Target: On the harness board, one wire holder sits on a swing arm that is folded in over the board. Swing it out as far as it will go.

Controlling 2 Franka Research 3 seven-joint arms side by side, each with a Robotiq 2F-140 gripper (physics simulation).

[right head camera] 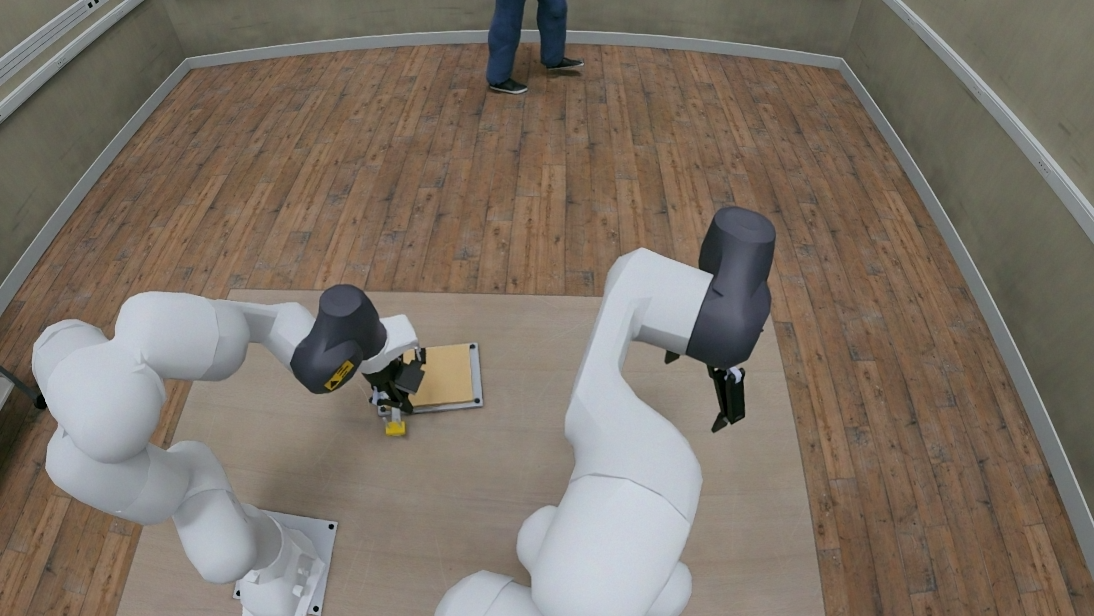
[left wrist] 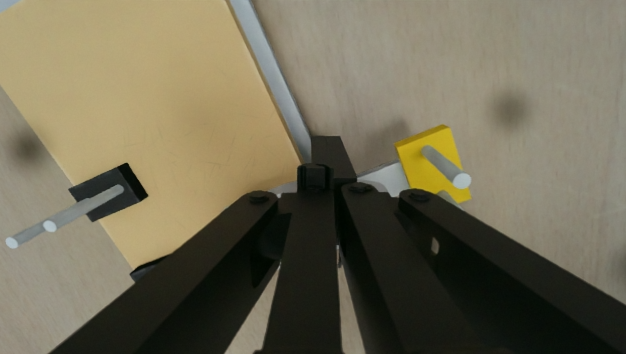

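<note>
The harness board (right head camera: 447, 374) (left wrist: 150, 90) has a tan face and a grey frame. The yellow wire holder (right head camera: 395, 429) (left wrist: 417, 167) has two grey pegs and lies outside the board, beyond its near-left corner in the head view. It sits on the end of the light grey swing arm (left wrist: 386, 178), which points outward from the board's edge; the arm's inner part is hidden behind the fingers. My left gripper (right head camera: 405, 405) (left wrist: 325, 159) is shut and empty, with its fingertips over the swing arm beside the board's corner. My right gripper (right head camera: 695, 390) is open and empty, far to the right of the board.
A black holder (left wrist: 102, 200) with two grey pegs stands at the board's edge in the left wrist view, and part of another black piece (left wrist: 147, 269) shows below it. Both sit on the pale table (right head camera: 497, 474). A person (right head camera: 528, 38) stands on the wooden floor at the back.
</note>
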